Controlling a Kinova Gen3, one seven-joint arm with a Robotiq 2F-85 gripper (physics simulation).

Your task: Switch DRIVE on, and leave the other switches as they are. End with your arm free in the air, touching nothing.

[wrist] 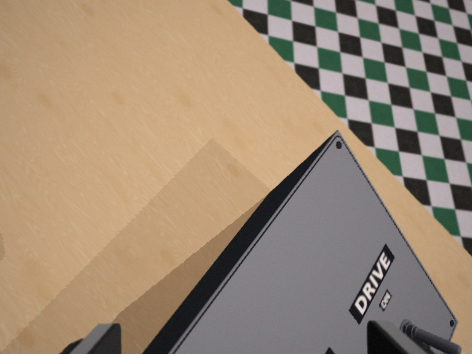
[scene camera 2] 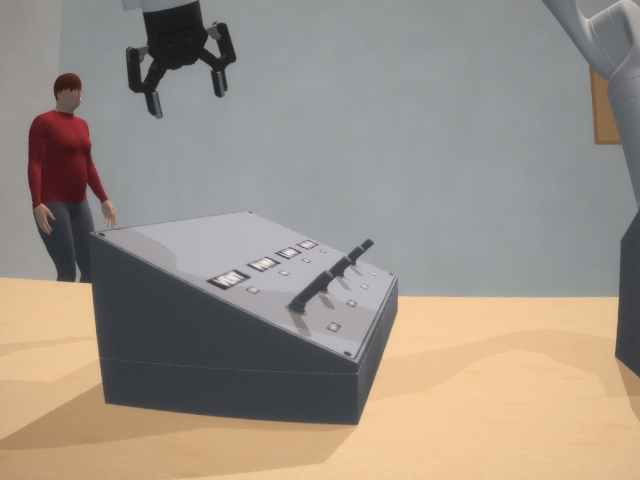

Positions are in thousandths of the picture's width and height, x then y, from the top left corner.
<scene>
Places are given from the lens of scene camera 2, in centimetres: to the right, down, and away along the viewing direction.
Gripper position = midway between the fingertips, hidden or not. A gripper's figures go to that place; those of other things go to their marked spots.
my gripper (scene camera 2: 296, 222): -18, -18, 77
sloped switch panel (scene camera 2: 309, 659): -11, 7, 52
</scene>
